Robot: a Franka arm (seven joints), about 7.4 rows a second.
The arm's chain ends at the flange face. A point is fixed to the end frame.
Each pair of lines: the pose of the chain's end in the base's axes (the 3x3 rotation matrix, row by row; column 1 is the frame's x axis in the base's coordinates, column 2 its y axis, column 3 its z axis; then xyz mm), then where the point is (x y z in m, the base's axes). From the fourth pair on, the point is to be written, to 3 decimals.
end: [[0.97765, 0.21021, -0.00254], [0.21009, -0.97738, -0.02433], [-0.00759, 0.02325, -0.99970]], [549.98, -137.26, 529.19]
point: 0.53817 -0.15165 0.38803
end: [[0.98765, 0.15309, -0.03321], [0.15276, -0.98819, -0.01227], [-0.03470, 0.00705, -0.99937]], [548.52, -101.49, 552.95]
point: 0.53176 -0.11349 0.41207
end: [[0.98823, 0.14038, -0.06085], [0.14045, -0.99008, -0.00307], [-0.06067, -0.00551, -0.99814]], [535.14, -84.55, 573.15]
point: 0.51435 -0.09510 0.43269
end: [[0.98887, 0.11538, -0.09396], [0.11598, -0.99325, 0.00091], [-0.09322, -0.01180, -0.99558]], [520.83, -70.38, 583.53]
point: 0.495 -0.080 0.444
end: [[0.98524, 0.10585, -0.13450], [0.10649, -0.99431, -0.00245], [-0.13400, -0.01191, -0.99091]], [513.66, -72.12, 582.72]
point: 0.482 -0.082 0.444
